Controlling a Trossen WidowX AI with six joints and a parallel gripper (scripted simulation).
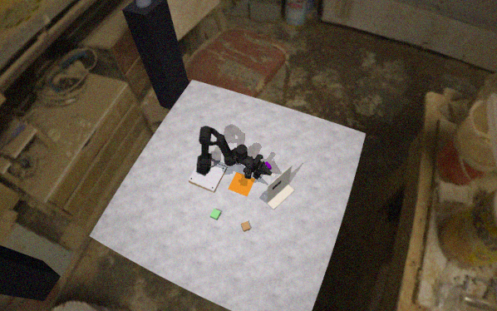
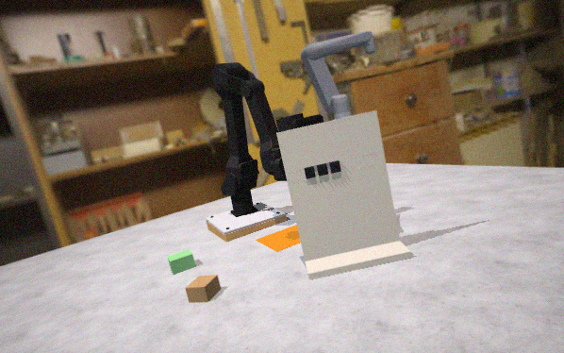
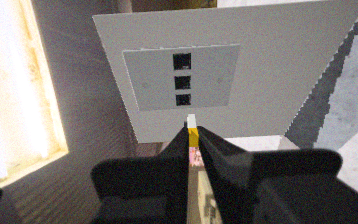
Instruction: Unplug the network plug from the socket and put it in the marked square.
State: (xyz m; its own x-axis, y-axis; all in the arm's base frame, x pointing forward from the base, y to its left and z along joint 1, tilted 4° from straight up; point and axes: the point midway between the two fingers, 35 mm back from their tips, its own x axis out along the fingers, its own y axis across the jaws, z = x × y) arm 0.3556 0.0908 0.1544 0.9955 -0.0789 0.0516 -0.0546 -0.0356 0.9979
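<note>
My gripper tip is 160 mm past the orange marked square, 160 mm above it and 60 mm to the left of it. Round my gripper tip: yellow network plug 10 mm ahead; purple cube 150 mm below, 100 mm to the left, 80 mm behind; grey panel 60 mm ahead, 50 mm below, 40 mm to the right.
</note>
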